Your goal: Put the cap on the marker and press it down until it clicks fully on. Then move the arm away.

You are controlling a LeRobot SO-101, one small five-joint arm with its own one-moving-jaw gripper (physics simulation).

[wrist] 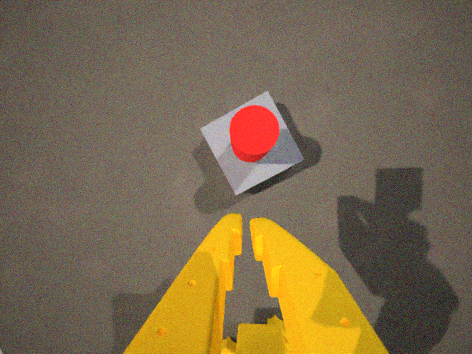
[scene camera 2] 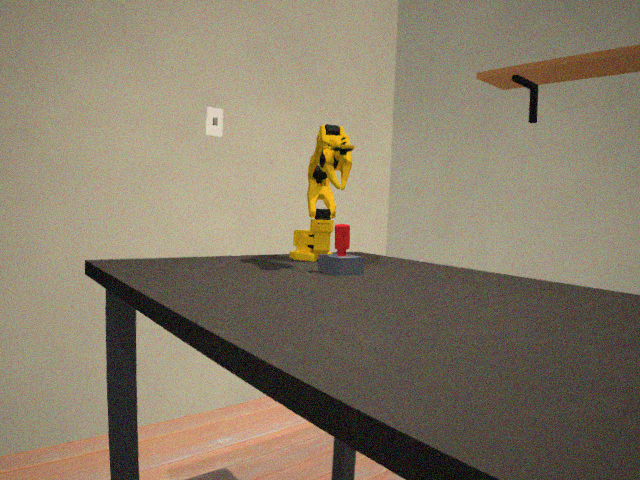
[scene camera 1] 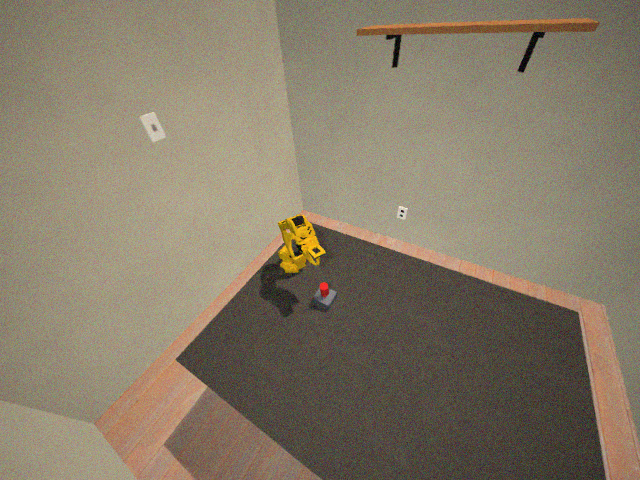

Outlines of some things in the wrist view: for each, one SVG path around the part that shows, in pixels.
A red cap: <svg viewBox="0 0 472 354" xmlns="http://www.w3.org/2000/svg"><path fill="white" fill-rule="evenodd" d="M265 107L258 105L244 107L231 120L229 129L231 145L234 154L240 160L256 162L262 159L278 139L278 121L275 115Z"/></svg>
